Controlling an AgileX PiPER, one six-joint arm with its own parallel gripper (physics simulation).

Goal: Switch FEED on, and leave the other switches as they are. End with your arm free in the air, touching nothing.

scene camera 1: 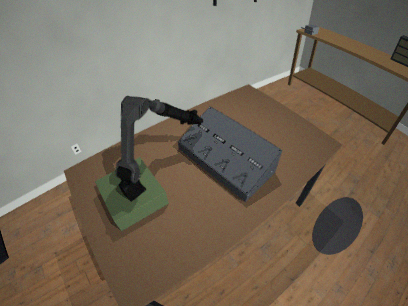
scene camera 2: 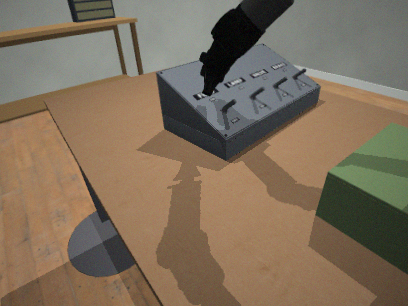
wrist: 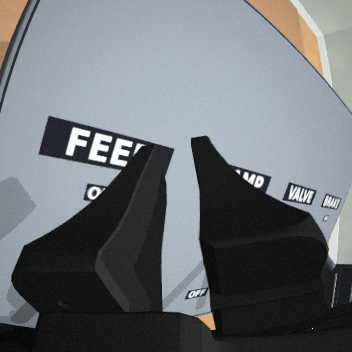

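A grey sloped switch panel (scene camera 1: 240, 135) (scene camera 2: 180, 75) (wrist: 150, 65) carries four levers. The FEED lever (scene camera 1: 190, 139) (scene camera 2: 228, 106) leans toward its lower, OFF end, like the LAMP lever (scene camera 1: 205, 151) (scene camera 2: 257, 94), VALVE lever (scene camera 1: 223, 164) (scene camera 2: 281, 82) and BRAKE lever (scene camera 1: 241, 177) (scene camera 2: 300, 75). My gripper (scene camera 1: 201, 121) (scene camera 2: 207, 93) (wrist: 177, 161) is open by a modest gap, with nothing between the fingers. Its tips are over the FEED label (wrist: 95, 145), above the lever on the slope. Contact with the panel cannot be told. The fingers hide the FEED lever in the wrist view.
The panel stands on a brown table (scene camera 1: 200, 215) (scene camera 2: 135, 165). The arm's green base block (scene camera 1: 142, 205) (scene camera 2: 370, 165) is at the near side from the levers. A wooden bench (scene camera 1: 350, 47) (scene camera 2: 60, 31) stands near the wall. A dark round disc (scene camera 1: 345, 225) (scene camera 2: 95, 250) is beside the table.
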